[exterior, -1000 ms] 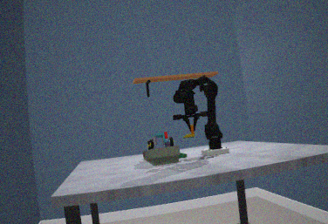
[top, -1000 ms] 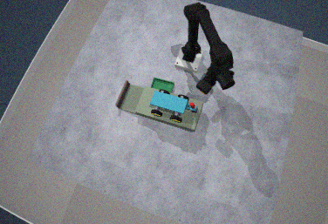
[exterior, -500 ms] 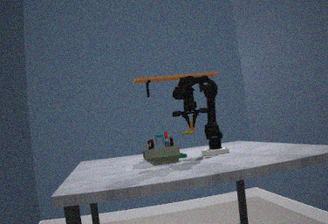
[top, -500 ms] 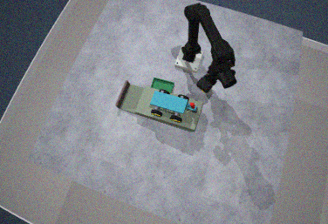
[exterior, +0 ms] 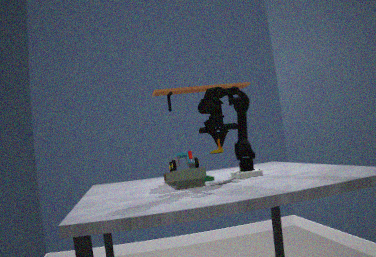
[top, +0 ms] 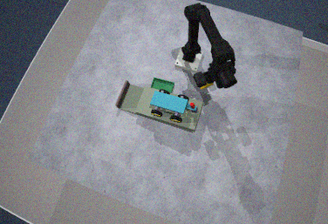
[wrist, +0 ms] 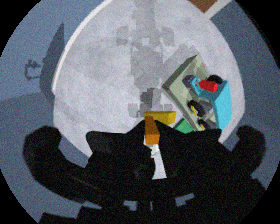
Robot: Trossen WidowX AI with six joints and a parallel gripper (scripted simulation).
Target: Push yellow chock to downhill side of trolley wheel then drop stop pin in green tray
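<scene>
The yellow chock lies 1 cm ahead of my gripper tip, 2 cm to the right of it and 1 cm below it. From my gripper tip the other things lie so: red-headed stop pin: 14 cm ahead, 4 cm to the right, 4 cm below; then brown ramp lip: 17 cm ahead, 42 cm to the right, 14 cm below; then trolley: 16 cm ahead, 15 cm to the right, 6 cm below.
</scene>
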